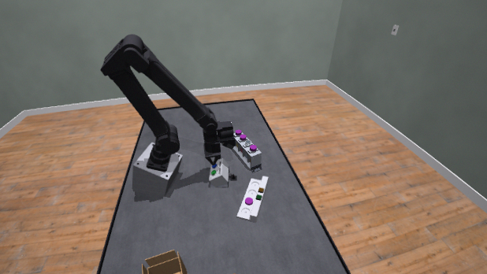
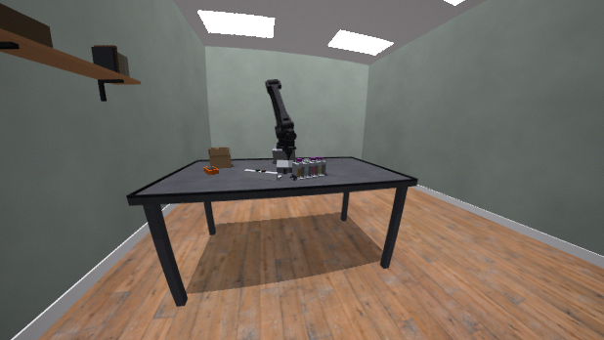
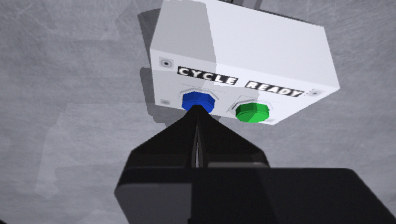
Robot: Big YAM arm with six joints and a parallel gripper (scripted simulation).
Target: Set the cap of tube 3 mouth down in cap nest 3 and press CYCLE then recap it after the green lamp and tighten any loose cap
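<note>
Right now the blue key is 1 cm below my hand. Round my hand: key housing 2 cm ahead, 2 cm to the right, 3 cm below; green key 4 cm to the right, 1 cm below; cap 15 cm ahead, 18 cm to the right, 7 cm below.
</note>
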